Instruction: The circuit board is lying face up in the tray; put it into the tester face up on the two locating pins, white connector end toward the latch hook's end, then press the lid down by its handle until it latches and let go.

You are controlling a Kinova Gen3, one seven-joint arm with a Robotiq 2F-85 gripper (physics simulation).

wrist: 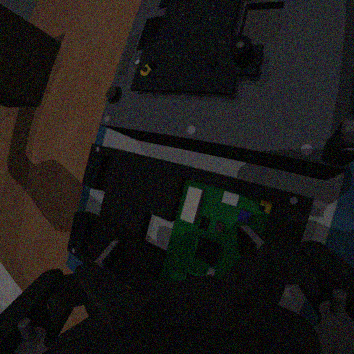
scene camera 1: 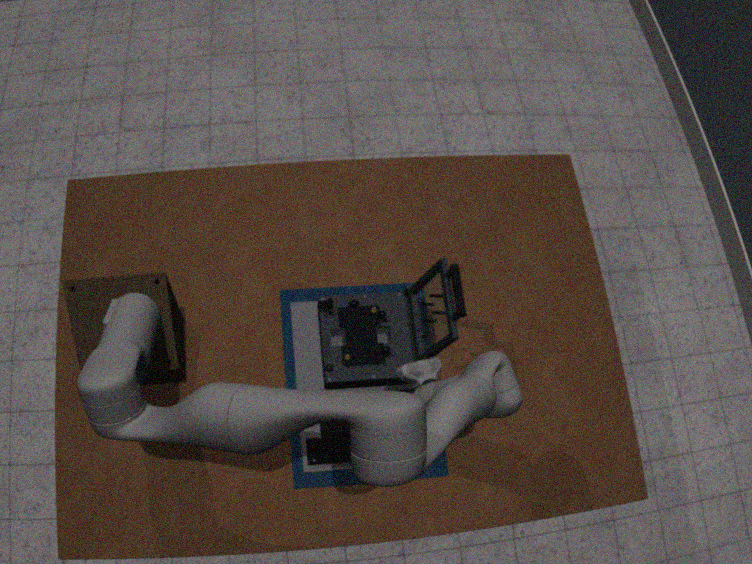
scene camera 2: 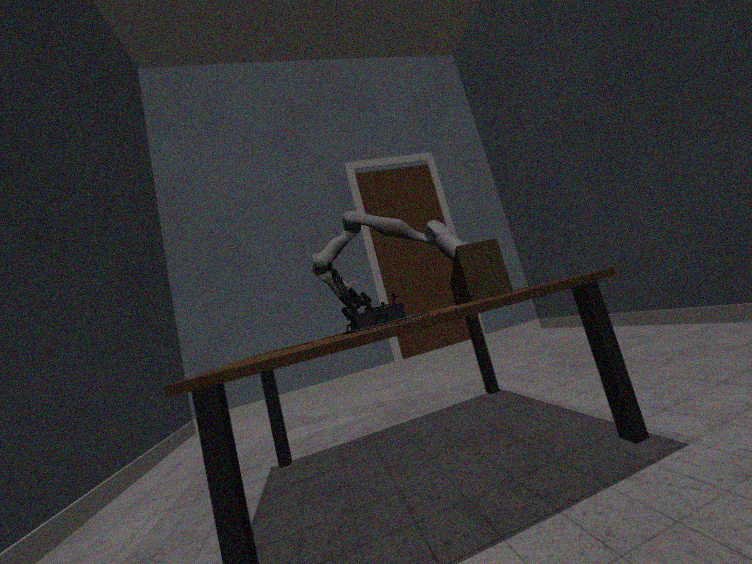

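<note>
The green circuit board lies face up in the black tray; its long white connector is at the end nearer the tester. My gripper is open, its fingertips spread on either side of the board, with nothing held. The arm hides the gripper and board in scene camera 1. The grey tester stands beside the tray, with a dark nest bearing yellow-marked spots. Its framed lid stands open, with the dark handle on its outer side. I cannot make out the latch hook clearly.
The tester and tray are on a blue mat with a pale inner area, on the brown table. A brown box-like block stands by the arm's base. The raised lid stands beside the wrist.
</note>
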